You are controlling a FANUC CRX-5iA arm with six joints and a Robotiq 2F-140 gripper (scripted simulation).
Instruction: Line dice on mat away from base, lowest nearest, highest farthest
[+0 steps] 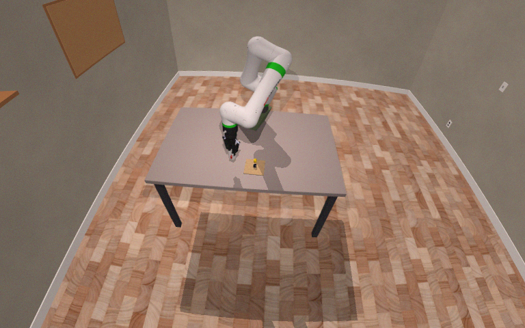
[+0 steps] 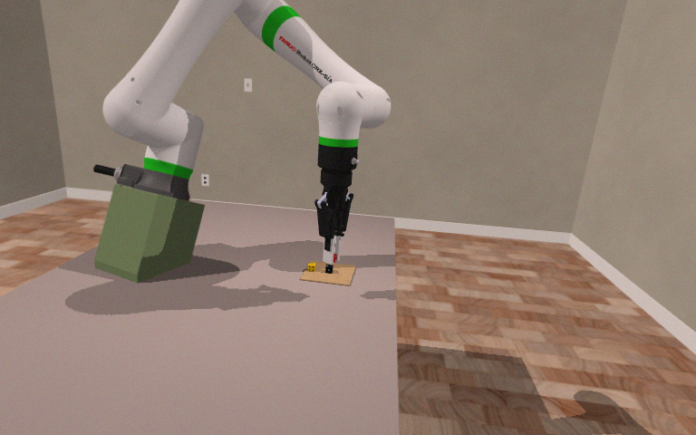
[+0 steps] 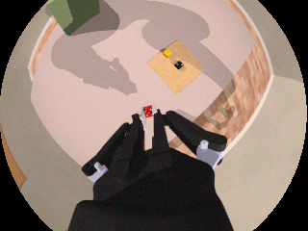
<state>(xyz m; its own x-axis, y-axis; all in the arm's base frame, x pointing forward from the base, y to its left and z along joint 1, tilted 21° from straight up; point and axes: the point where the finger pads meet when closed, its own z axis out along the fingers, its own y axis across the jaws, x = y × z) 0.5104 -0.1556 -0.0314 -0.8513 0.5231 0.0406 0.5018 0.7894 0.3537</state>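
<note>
Right now the black die is 2 cm behind my hand, 15 cm to the left of it and 12 cm below it. The rest, counted from my hand: yellow die 7 cm behind, 15 cm to the left, 12 cm below; red die 2 cm below; tan mat 2 cm behind, 15 cm to the left, 13 cm below.
</note>
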